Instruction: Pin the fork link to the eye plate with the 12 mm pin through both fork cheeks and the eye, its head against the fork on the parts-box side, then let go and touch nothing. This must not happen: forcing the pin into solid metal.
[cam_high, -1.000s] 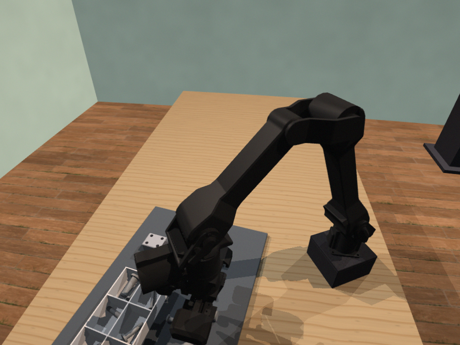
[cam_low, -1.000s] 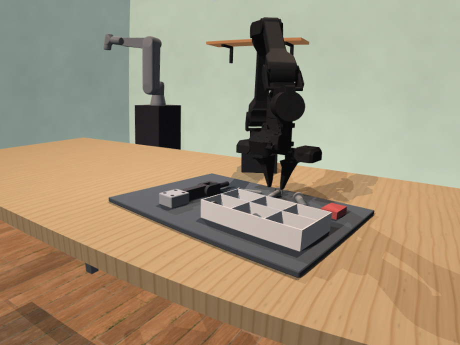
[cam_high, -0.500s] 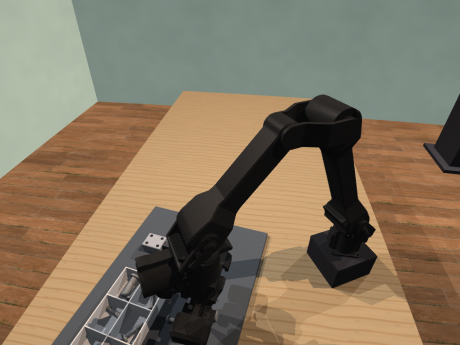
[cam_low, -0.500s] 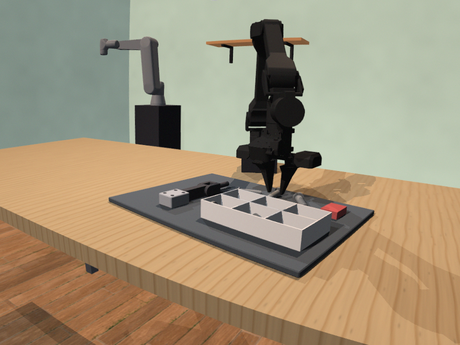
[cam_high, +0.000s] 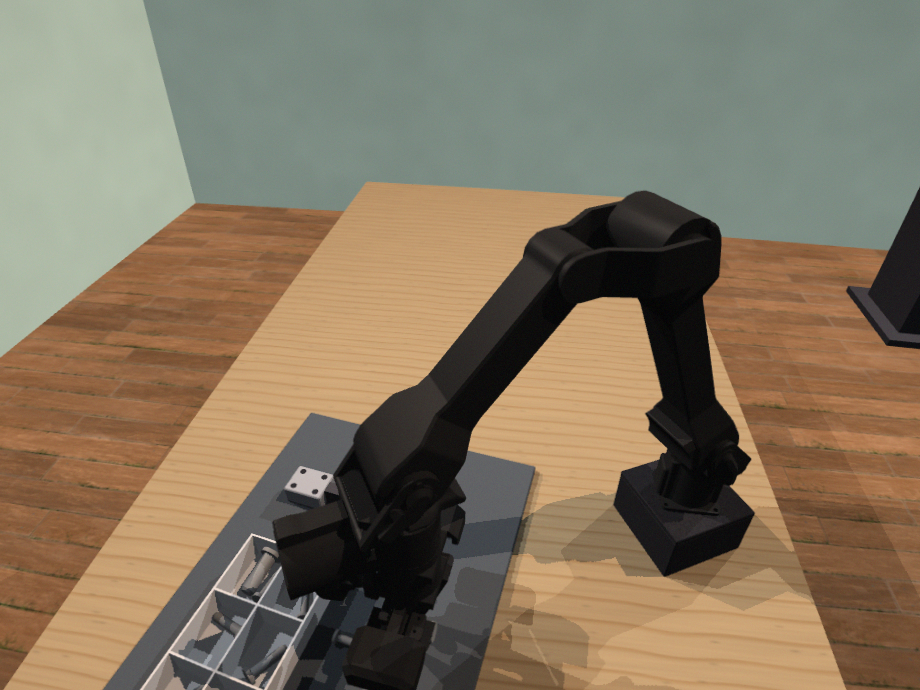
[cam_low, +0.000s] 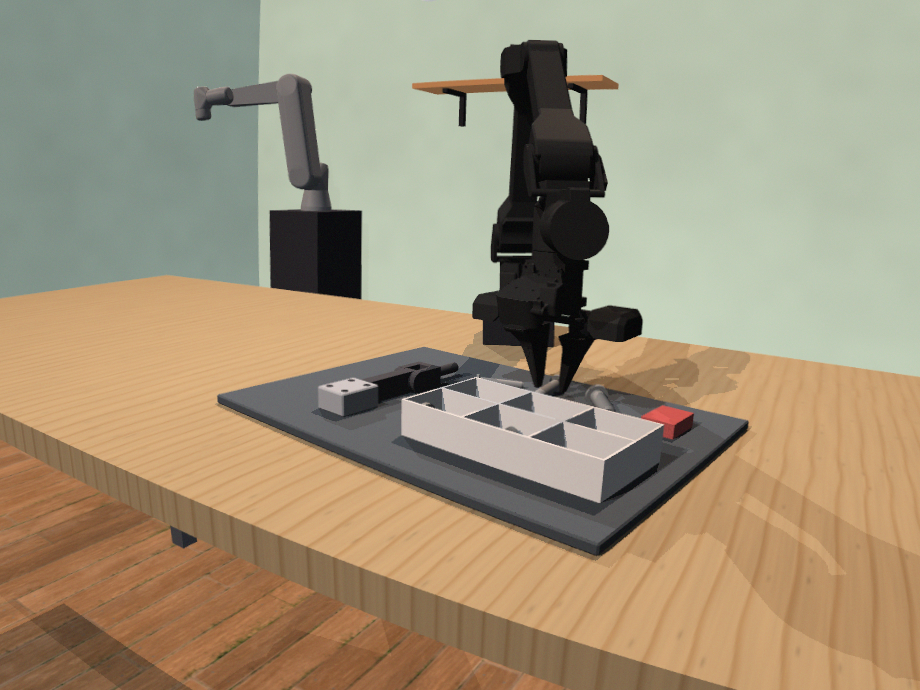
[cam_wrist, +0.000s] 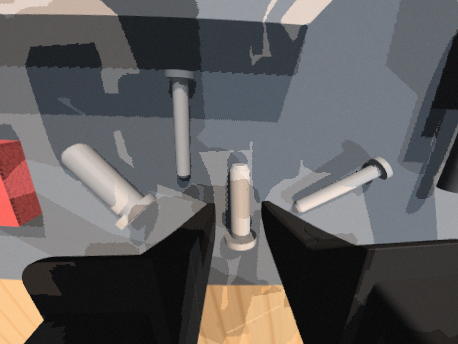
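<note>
The thick pin lies 30 mm below my hand. Round my hand: dark bar 90 mm ahead, 140 mm to the right, 30 mm below; then dark mat 90 mm ahead, 40 mm to the right, 50 mm below; then red block 40 mm ahead, 140 mm to the left, 30 mm below.
</note>
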